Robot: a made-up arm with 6 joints. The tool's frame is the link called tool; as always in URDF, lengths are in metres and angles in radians.
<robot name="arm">
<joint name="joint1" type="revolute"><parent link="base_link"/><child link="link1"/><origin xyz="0.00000 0.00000 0.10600" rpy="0.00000 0.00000 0.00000"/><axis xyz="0 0 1"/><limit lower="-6.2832" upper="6.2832" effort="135" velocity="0.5"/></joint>
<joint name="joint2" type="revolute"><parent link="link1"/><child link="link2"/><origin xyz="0.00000 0.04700 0.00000" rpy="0.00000 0.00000 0.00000"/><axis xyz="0 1 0"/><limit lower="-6.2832" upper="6.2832" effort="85" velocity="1.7"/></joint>
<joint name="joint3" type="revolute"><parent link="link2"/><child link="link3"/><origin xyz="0.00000 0.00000 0.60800" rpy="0.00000 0.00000 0.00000"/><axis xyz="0 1 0"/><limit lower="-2.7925" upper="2.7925" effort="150" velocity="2.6"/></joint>
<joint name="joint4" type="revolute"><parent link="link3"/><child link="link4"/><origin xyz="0.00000 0.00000 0.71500" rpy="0.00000 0.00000 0.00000"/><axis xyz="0 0 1"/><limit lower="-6.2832" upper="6.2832" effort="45" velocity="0.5"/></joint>
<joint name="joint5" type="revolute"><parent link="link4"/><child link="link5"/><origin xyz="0.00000 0.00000 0.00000" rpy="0.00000 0.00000 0.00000"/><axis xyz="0 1 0"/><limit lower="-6.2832" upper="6.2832" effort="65" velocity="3.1"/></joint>
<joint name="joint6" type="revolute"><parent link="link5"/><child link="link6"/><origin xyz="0.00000 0.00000 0.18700" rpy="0.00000 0.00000 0.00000"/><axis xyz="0 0 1"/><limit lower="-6.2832" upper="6.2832" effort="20" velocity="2.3"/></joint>
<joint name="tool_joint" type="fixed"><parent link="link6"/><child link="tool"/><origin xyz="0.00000 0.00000 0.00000" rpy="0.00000 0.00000 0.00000"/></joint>
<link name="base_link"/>
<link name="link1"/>
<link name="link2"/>
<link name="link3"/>
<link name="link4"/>
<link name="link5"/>
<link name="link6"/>
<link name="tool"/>
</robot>
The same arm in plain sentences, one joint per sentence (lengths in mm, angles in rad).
The arm has six revolute joints in a row. What follows holds with every joint at zero, and every direction is one of the base frame's.
Joint 1 is mounted 106 mm along +z from the base frame's origin and turns about +z, from -6.2832 to 6.2832 rad.
Joint 2 is mounted 47 mm along +y from joint 1 and turns about +y, from -6.2832 to 6.2832 rad.
Joint 3 is mounted 608 mm along +z from joint 2 and turns about +y, from -2.7925 to 2.7925 rad.
Joint 4 is mounted 715 mm along +z from joint 3 and turns about +z, from -6.2832 to 6.2832 rad.
Joint 5 is mounted at the same point as joint 4 and turns about +y, from -6.2832 to 6.2832 rad.
Joint 6 is mounted 187 mm along +z from joint 5 and turns about +z, from -6.2832 to 6.2832 rad.
The tool frame, which is the frame that the pose is given for, is mounted at the same point as joint 6; its axes are parallel to the base frame's.

